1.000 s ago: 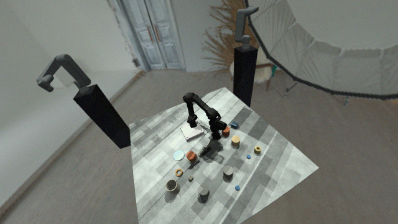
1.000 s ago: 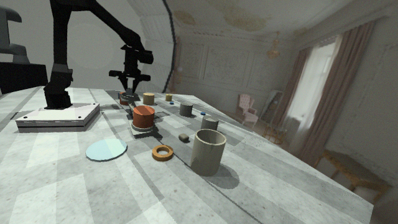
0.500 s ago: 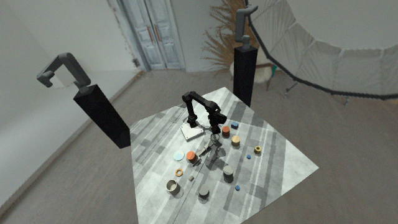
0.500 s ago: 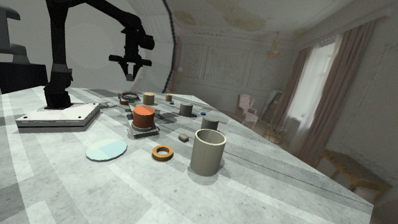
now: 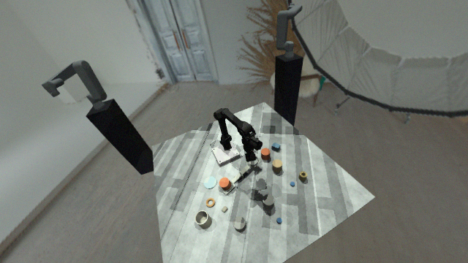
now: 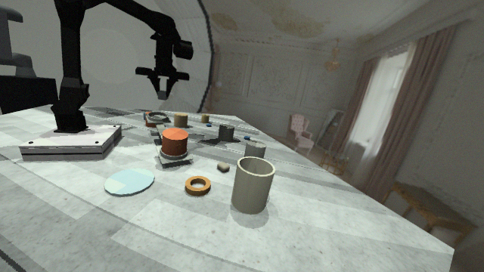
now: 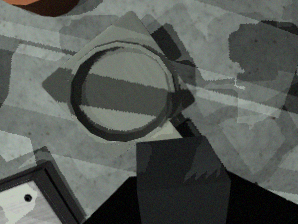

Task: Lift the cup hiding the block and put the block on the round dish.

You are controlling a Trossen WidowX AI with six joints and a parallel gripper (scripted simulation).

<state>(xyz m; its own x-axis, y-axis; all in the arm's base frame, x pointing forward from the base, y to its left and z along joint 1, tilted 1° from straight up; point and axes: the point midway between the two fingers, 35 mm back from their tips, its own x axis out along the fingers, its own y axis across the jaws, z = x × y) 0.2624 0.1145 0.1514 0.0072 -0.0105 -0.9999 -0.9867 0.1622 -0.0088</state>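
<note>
Right now the pale blue round dish is 320 mm to the right of my gripper tip, 160 mm below it and 10 mm behind it. From my gripper tip the other things lie so: small balance 130 mm below, 90 mm to the right, 30 mm ahead; then orange cup 230 mm to the right, 110 mm below, 80 mm ahead; then tan cylinder 200 mm to the left, 130 mm below, 40 mm ahead.
</note>
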